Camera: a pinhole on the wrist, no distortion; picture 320 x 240 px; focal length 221.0 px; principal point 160.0 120.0 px. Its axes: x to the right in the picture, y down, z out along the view. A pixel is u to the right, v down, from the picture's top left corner.
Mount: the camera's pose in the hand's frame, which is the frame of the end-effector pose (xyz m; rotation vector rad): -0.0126 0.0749 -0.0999 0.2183 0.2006 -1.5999
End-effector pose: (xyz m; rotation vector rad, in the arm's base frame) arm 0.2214 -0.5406 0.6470 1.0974 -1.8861 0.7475
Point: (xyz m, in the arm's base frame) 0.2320 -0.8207 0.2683
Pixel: 178 41
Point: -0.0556 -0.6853 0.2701
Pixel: 31 33
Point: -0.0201 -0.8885 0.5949
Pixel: 101 207
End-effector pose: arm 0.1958 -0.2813 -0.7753 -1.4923 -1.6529 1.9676
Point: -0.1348 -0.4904 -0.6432
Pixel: 211 108
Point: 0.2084 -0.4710 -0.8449
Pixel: 37 30
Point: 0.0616 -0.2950 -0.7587
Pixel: 235 182
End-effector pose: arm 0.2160 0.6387 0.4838 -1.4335 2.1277 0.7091
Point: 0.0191 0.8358 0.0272
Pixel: 49 223
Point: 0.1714 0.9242 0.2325
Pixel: 90 117
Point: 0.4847 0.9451 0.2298
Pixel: 209 76
